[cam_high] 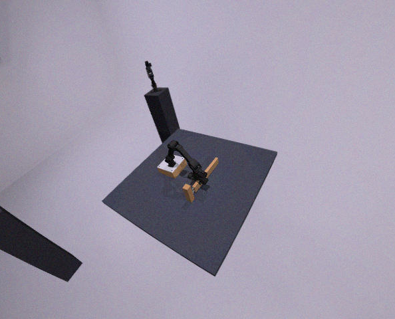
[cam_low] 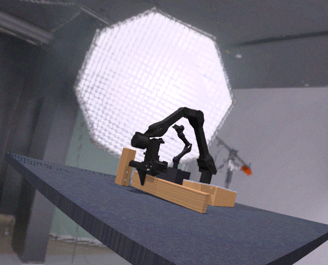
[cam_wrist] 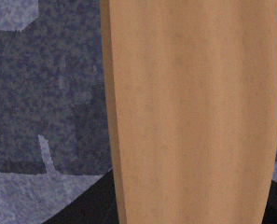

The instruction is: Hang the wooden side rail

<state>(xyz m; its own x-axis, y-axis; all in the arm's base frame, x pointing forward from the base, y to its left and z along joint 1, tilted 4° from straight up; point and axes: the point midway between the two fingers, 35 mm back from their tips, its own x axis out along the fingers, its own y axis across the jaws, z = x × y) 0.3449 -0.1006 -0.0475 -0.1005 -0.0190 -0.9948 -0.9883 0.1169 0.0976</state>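
Right now my gripper tip is 1 cm past the wooden headboard post, 16 cm to the left of it and 5 cm below it.
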